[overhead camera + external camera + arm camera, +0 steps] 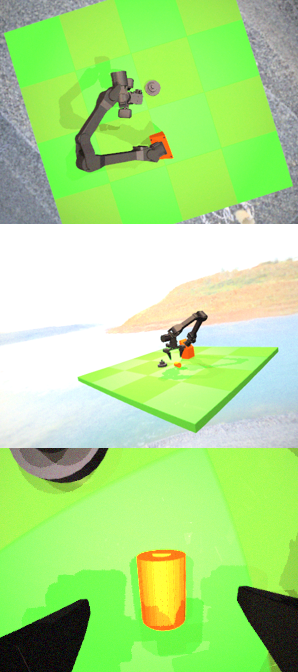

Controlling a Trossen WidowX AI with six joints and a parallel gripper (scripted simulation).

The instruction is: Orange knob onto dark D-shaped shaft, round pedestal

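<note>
Now: the orange knob 1 cm to the left of my gripper tip and 5 cm below it. The rest, counted from my gripper tip: round grey pedestal: 1 cm ahead, 14 cm to the right, 4 cm below.
</note>
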